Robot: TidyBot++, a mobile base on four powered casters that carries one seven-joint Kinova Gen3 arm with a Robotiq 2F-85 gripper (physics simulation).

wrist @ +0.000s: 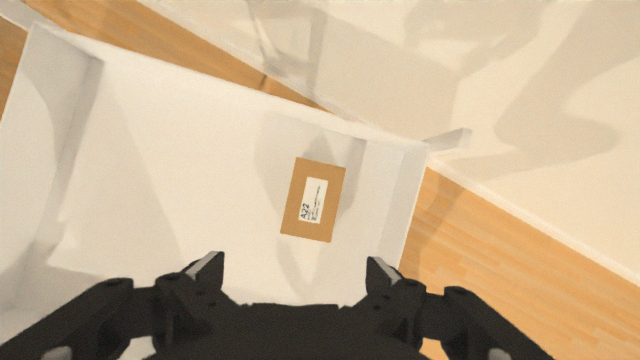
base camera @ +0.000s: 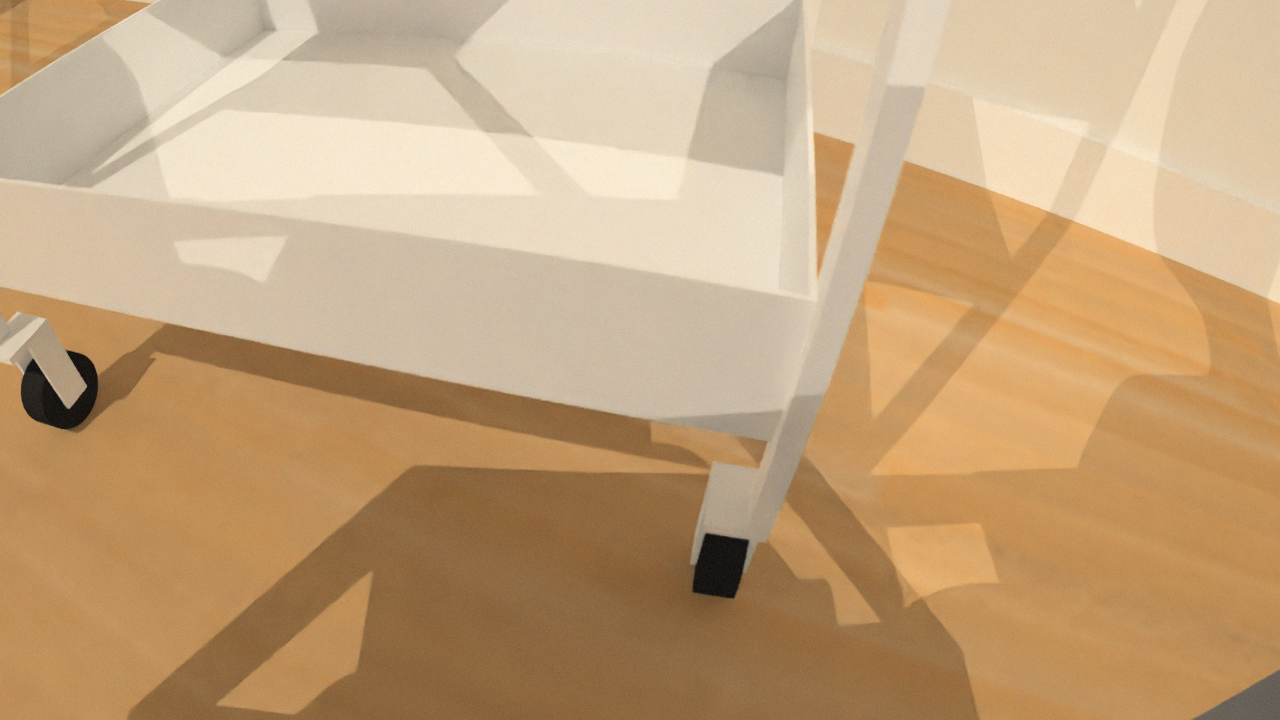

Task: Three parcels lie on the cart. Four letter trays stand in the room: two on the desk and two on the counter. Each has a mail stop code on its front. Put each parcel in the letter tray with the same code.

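Places are measured from the arm's base along level axes (x ahead, y right, z down), in millimetres.
Pixels of known places: gripper, fingertip midpoint: (wrist: 296, 269).
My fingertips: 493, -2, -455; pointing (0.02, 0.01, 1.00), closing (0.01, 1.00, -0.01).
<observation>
Behind a point stands the place of what it marks, as x, y, z.
A brown parcel (wrist: 288, 222) {497, -12, -316} with a white label reading A22 lies flat in the white cart's top tray (wrist: 175, 165) {554, -165, -266}, towards its right side in the wrist view. My gripper (wrist: 296, 269) {493, -2, -455} is open and empty, above the cart; in the wrist view the parcel shows beyond the fingertips, between the two fingers' lines. In the base camera view the cart's lower tray (base camera: 429, 295) {301, -51, 223}, a post and two black wheels show. The other two parcels and the letter trays do not show in these views.
A cream wall (base camera: 1226, 107) {632, 578, 233} (wrist: 565, 200) {542, 777, 63} stands close behind the cart. The wooden floor (base camera: 268, 411) {388, -193, 396} (wrist: 465, 245) {320, 719, 396} lies under and beside it. The cart's white post (base camera: 859, 214) {265, 77, 156} rises at the lower tray's right corner. Shadows fall across the floor and cart.
</observation>
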